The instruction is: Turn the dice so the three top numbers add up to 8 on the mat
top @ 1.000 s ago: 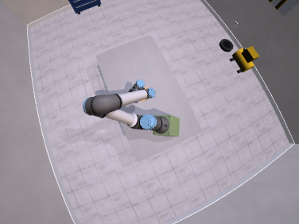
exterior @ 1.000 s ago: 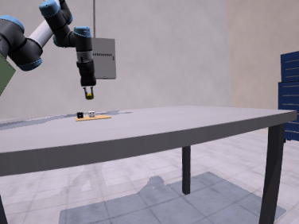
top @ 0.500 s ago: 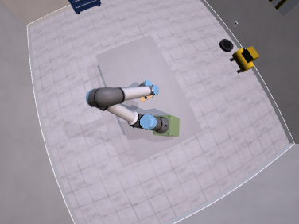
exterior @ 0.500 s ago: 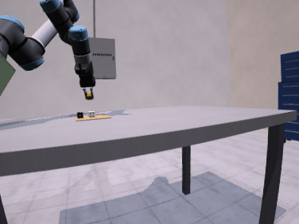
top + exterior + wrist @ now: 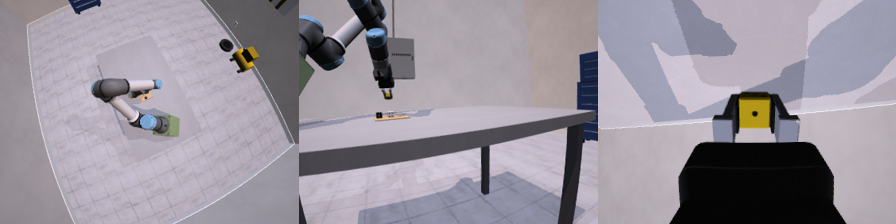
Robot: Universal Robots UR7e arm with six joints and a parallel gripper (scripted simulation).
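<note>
My hand is 1 cm to the right of the yellow die and 1 cm above it. Round my hand: mat 14 cm to the right, 10 cm below; white die 14 cm to the right, 9 cm below.
</note>
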